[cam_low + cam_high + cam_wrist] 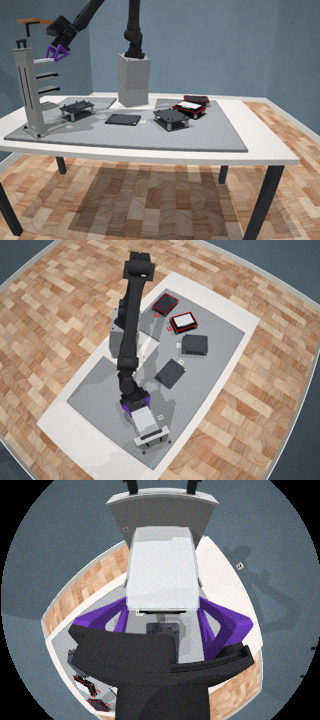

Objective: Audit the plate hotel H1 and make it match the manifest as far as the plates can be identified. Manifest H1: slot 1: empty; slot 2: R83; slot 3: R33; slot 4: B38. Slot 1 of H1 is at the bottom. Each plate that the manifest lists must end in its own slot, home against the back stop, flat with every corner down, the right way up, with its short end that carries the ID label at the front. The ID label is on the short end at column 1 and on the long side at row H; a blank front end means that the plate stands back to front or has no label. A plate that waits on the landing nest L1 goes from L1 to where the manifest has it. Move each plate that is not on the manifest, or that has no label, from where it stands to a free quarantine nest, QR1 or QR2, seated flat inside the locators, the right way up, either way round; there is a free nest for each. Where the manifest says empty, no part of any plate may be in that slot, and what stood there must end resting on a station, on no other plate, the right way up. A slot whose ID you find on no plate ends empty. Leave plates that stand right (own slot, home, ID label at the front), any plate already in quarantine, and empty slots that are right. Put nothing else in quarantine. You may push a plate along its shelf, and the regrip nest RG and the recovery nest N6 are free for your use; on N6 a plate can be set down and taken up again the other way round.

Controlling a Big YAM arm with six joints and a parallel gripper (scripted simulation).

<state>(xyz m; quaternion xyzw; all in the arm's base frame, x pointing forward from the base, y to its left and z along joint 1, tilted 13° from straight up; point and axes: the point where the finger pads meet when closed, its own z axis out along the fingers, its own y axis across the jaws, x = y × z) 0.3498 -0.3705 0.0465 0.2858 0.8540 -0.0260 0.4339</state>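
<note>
Now: hand 50 mm short of the white plate and 30 mm to the left of it. Also, from my hand: plate hotel H1: 120 mm ahead, 70 mm to the right, 130 mm below; regrip nest RG: 100 mm behind, 60 mm to the left, 280 mm below; flat pad N6: 50 mm behind, 340 mm to the left, 330 mm below.
</note>
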